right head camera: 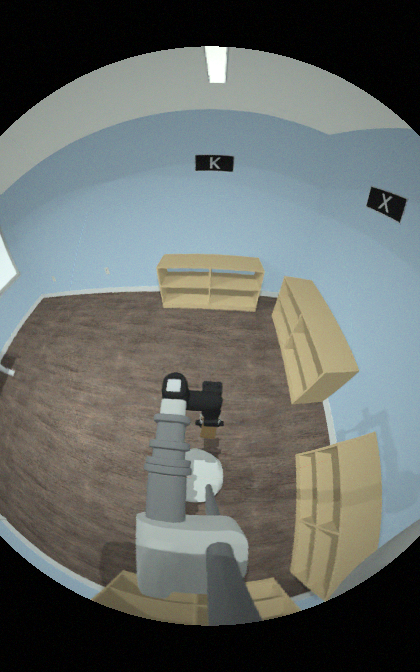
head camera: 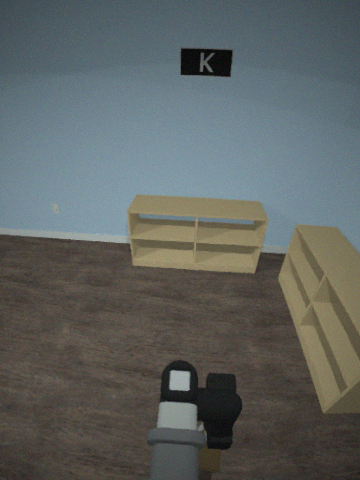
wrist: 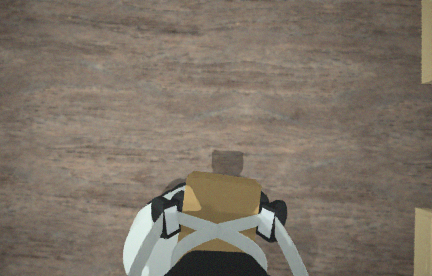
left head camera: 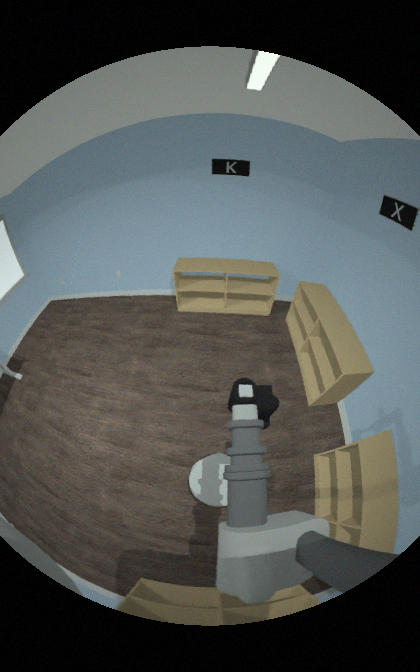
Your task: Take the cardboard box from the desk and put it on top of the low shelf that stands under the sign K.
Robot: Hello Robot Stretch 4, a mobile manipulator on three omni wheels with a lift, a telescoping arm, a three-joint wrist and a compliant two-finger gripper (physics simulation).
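Places are measured from the robot's base along level axes (x left, y back, z up), in metres.
Pixels of known places: gripper, fingertip midpoint: (wrist: 218,206).
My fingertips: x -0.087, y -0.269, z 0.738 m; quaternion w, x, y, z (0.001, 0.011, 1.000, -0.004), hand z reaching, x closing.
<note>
Behind a point stands the place of what it marks.
The cardboard box (head camera: 210,459) @(x -0.088, y -0.227, z 0.779 m) (right head camera: 208,431) (wrist: 222,197) @(x -0.091, y -0.285, z 0.780 m) is brown and sits between the two fingertips of my gripper (right head camera: 209,423) (wrist: 218,206) @(x -0.087, y -0.269, z 0.738 m). The gripper is shut on it and holds it above the floor, over the front of my round base. The low shelf (head camera: 197,206) @(x -0.070, y -2.039, z 0.583 m) (left head camera: 226,265) (right head camera: 210,262) under the sign K (head camera: 206,62) @(x -0.080, y -2.259, z 1.723 m) (left head camera: 230,167) (right head camera: 214,163) is light wood with several compartments. It stands against the blue wall ahead, well beyond the gripper. Nothing stands on its top board. In the left head camera view the box is hidden behind the arm and wrist.
A second low shelf (head camera: 332,250) @(x -1.052, y -1.450, z 0.583 m) (left head camera: 345,332) (right head camera: 327,330) stands to the right under the sign X (left head camera: 398,212) (right head camera: 386,204). A third shelf (left head camera: 377,480) (right head camera: 360,490) stands nearer on the right. Another shelf lies behind my arm at the bottom of both side head views. A white desk foot shows far left.
</note>
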